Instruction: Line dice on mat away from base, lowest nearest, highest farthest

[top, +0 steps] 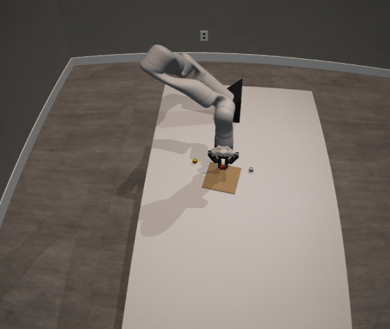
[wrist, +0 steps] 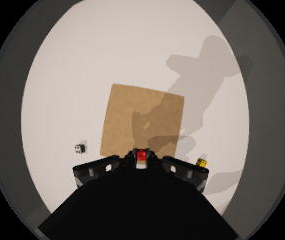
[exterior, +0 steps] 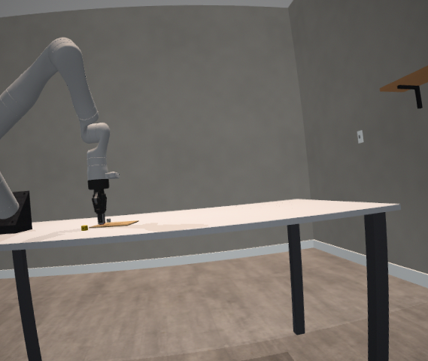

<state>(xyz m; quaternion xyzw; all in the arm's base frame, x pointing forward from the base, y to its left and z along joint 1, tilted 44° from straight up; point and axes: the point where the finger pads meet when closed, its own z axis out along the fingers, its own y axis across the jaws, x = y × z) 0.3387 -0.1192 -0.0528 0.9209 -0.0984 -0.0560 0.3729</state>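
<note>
Right now the red die is 10 mm below my hand. Round my hand: yellow die 50 mm behind, 120 mm to the right, 20 mm below; then square mat 50 mm ahead, 10 mm to the right, 20 mm below; then white die 20 mm ahead, 120 mm to the left, 20 mm below.
</note>
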